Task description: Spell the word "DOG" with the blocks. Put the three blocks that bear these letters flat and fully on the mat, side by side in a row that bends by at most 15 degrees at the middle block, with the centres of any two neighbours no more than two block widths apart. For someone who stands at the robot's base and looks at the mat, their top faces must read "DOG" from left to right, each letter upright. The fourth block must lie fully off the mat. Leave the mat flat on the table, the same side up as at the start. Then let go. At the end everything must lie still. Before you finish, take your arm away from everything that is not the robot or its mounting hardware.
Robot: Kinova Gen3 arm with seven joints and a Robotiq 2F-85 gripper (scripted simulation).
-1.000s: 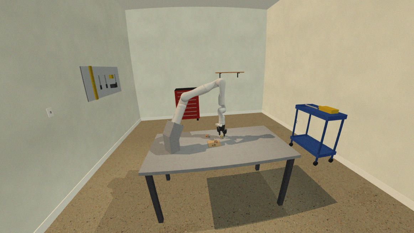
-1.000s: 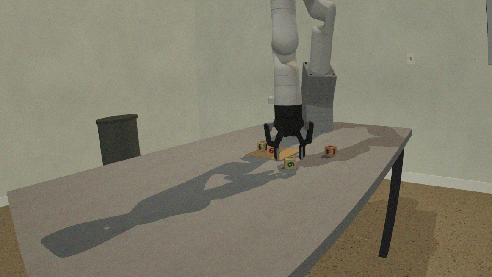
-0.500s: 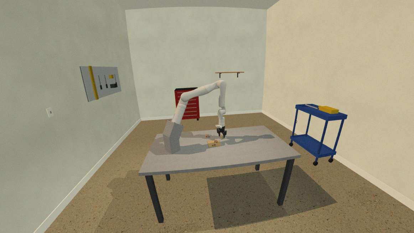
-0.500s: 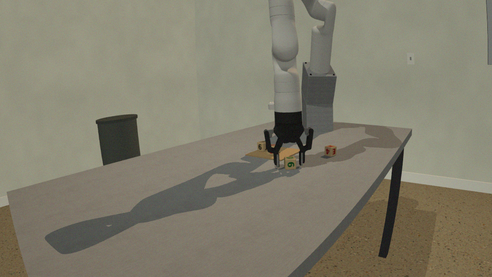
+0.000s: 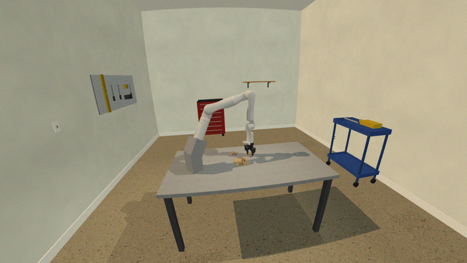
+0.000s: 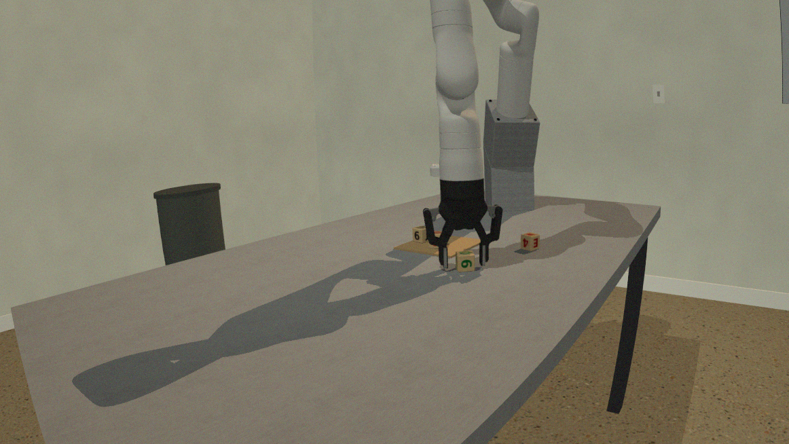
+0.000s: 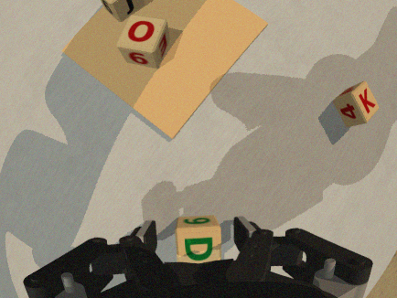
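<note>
My hand is right at the D block. From my hand the other things lie so: O block (13 cm to the right, 8 cm behind); then tan mat (14 cm to the right, 10 cm behind, 2 cm below); then G block (19 cm to the right, 10 cm behind).
</note>
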